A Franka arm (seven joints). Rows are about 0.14 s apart.
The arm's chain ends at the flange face. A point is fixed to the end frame.
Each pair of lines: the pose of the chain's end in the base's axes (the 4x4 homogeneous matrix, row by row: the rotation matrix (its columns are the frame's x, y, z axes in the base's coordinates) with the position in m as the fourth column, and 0 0 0 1 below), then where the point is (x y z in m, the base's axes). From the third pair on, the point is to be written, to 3 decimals.
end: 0.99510 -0.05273 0.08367 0.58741; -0.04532 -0.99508 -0.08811 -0.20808; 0.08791 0.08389 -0.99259 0.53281; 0 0 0 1
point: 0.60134 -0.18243 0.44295
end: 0.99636 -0.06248 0.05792 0.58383; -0.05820 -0.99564 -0.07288 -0.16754; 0.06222 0.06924 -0.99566 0.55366; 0 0 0 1
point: 0.59583 -0.14059 0.46390
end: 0.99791 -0.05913 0.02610 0.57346; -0.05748 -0.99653 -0.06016 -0.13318; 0.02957 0.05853 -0.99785 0.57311; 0 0 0 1
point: 0.583 -0.105 0.483
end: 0.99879 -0.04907 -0.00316 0.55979; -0.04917 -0.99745 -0.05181 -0.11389; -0.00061 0.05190 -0.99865 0.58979; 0 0 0 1
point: 0.566 -0.085 0.500
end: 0.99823 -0.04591 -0.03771 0.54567; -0.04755 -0.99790 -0.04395 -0.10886; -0.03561 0.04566 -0.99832 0.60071; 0 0 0 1
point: 0.549 -0.079 0.511
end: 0.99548 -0.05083 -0.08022 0.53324; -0.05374 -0.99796 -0.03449 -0.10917; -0.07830 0.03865 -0.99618 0.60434; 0 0 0 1
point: 0.533 -0.079 0.515
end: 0.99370 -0.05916 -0.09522 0.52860; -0.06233 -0.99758 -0.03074 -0.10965; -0.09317 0.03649 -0.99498 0.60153; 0 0 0 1
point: 0.527 -0.079 0.512
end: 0.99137 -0.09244 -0.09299 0.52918; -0.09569 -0.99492 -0.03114 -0.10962; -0.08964 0.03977 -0.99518 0.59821; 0 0 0 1
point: 0.529 -0.079 0.509
